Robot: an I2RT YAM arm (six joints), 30 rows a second.
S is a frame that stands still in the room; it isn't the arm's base.
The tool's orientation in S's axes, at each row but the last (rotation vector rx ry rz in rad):
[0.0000 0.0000 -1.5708]
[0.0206 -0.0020 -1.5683]
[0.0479 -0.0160 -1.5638]
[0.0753 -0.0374 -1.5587]
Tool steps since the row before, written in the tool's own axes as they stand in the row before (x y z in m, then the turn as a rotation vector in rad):
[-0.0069 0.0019 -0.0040 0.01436 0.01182 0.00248]
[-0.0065 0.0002 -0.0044 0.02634 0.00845 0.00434]
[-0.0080 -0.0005 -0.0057 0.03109 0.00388 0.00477]
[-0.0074 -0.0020 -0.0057 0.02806 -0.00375 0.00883]
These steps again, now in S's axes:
[0.0019 0.0069 -0.0040 0.01182 -0.01436 0.00248]
[0.0002 0.0066 -0.0043 0.00845 -0.02637 0.00415]
[-0.0003 0.0081 -0.0056 0.00390 -0.03116 0.00430]
[-0.0017 0.0075 -0.0057 -0.00403 -0.02831 0.00787]

